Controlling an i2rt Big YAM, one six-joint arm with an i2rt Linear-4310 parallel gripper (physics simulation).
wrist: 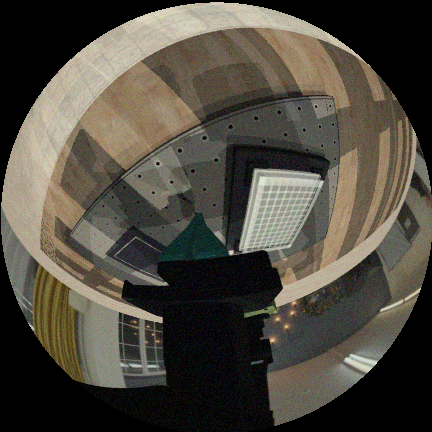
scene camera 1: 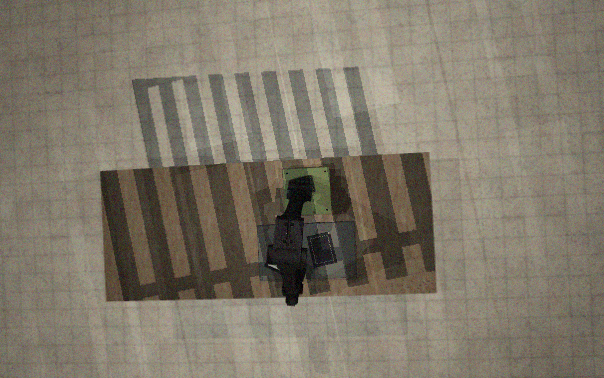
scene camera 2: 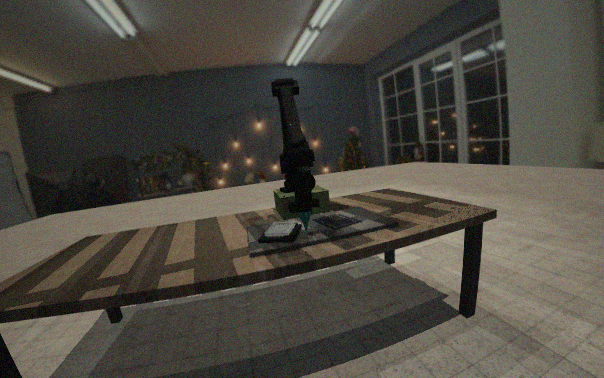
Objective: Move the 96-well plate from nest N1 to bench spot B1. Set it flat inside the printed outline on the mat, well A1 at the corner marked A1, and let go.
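The white 96-well plate sits in the black nest N1; a white sliver of the plate shows beside the arm in the overhead view. My gripper is shut and empty, its teal fingertips together. It points down over the grey board, between the nest and the dark mat, beside the plate and apart from it. The dark mat with the pale printed outline lies on the other side of the gripper. The corner mark A1 is too small to read.
The grey perforated board carries the nest and mat on the wooden table. A green block stands at the arm's base, behind the board. The arm covers part of the board in the overhead view.
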